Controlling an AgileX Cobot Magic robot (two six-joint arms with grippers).
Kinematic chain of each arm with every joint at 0, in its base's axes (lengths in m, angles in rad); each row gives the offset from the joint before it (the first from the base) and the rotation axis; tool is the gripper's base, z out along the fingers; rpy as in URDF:
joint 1: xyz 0 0 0.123 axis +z
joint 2: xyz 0 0 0 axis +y
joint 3: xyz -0.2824 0 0.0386 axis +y
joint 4: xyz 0.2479 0 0.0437 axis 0.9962 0 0.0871
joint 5: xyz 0 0 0 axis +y
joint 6: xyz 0.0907 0 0.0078 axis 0.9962 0 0.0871
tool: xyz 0 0 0 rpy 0 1.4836 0
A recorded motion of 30 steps. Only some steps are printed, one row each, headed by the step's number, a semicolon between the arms.
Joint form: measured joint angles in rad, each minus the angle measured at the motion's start. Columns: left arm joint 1, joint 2, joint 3, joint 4, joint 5, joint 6; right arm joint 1, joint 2, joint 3, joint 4, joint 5, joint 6.
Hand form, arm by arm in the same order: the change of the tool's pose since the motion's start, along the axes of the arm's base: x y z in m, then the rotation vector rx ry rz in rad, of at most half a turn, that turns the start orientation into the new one. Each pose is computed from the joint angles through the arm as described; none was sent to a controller.
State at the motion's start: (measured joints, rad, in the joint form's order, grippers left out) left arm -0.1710 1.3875 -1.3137 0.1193 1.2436 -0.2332; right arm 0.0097 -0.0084 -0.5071 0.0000 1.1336 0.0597
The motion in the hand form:
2: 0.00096 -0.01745 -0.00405 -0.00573 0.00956 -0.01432; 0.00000 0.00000 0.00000 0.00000 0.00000 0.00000
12: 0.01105 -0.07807 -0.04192 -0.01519 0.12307 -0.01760; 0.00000 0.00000 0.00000 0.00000 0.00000 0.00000
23: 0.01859 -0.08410 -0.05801 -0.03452 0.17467 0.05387; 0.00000 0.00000 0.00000 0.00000 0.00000 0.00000
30: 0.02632 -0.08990 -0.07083 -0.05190 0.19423 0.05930; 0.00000 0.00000 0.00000 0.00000 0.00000 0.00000
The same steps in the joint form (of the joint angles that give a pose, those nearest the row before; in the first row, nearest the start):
2: -0.0661 0.0164 -0.0008 0.0105 -0.0009 -0.0553; 0.0000 0.0000 0.0000 0.0000 0.0000 0.0000
12: -0.2578 0.1498 -0.0008 0.0162 -0.0046 -0.2523; 0.0000 0.0000 0.0000 0.0000 0.0000 0.0000
23: -0.2590 0.2022 -0.0008 -0.0067 -0.0071 -0.3237; 0.0000 0.0000 0.0000 0.0000 0.0000 0.0000
30: -0.2590 0.2439 -0.0008 -0.0297 -0.0382 -0.3287; 0.0000 0.0000 0.0000 0.0000 0.0000 0.0000

